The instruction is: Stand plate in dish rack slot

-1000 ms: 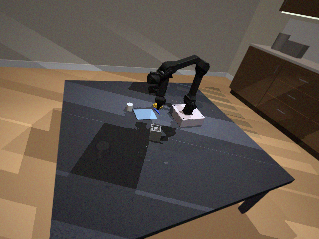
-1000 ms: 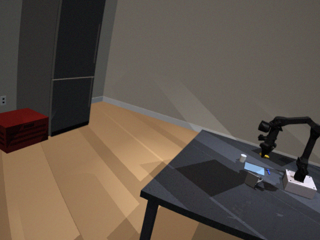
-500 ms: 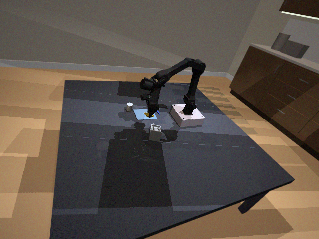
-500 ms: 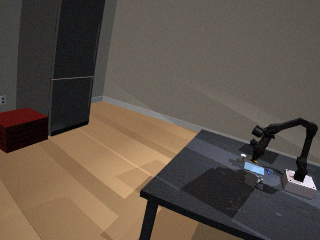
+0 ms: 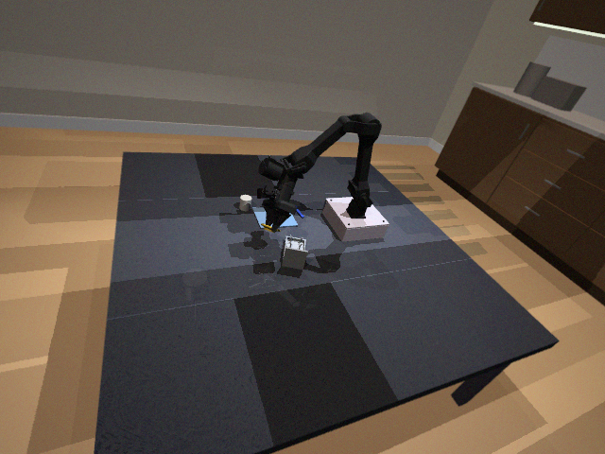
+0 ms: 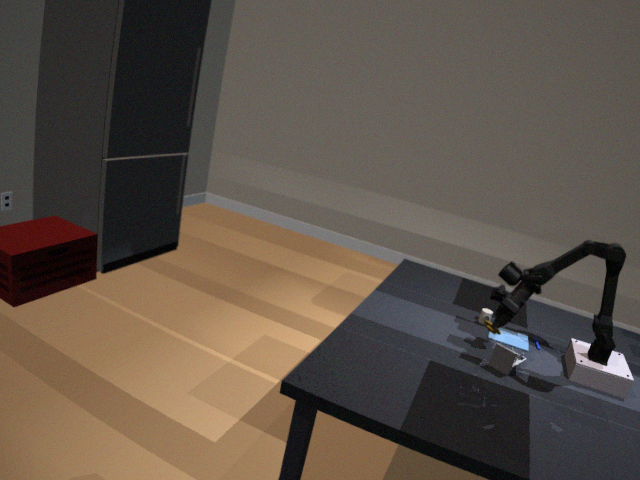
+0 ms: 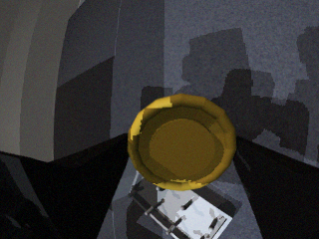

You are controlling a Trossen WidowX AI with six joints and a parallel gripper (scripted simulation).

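Right now the dish rack is 9 cm behind my gripper tip, 4 cm to the left of it and 6 cm below it. Also, from my gripper tip: white cup (4 cm ahead, 24 cm to the right, 6 cm below); plate (1 cm above); light blue mat (7 cm behind, 18 cm to the right, 8 cm below).
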